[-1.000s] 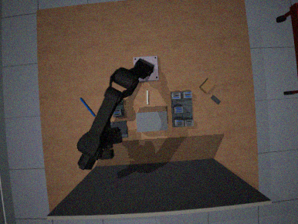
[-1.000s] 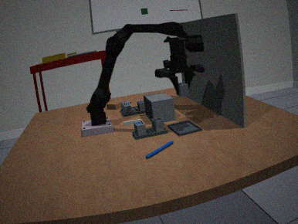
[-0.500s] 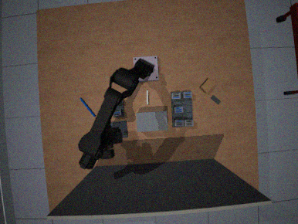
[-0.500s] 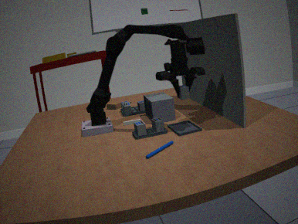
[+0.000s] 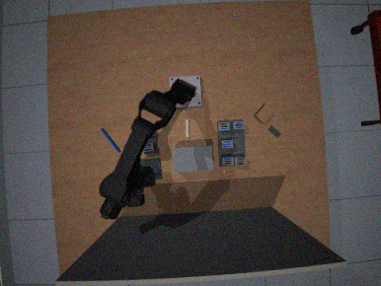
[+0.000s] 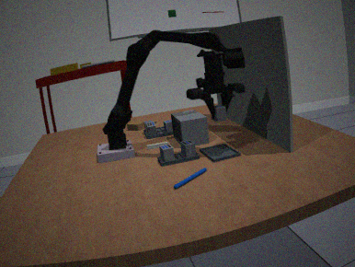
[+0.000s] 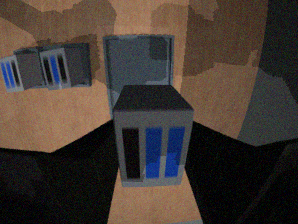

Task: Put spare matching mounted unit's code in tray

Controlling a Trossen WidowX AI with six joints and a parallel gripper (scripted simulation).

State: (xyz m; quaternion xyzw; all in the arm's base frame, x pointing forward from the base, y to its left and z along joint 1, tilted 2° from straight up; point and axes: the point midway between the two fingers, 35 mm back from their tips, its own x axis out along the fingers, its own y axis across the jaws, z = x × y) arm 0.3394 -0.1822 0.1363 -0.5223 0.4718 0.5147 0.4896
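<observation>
The flat dark tray is 1 cm behind my gripper tip and 12 cm below it. Also, from my gripper tip: blue pen 15 cm behind, 16 cm to the right, 12 cm below; mounted unit 6 cm behind, 22 cm to the left, 7 cm below; tall dark panel 20 cm ahead, 22 cm to the left, 10 cm above.
</observation>
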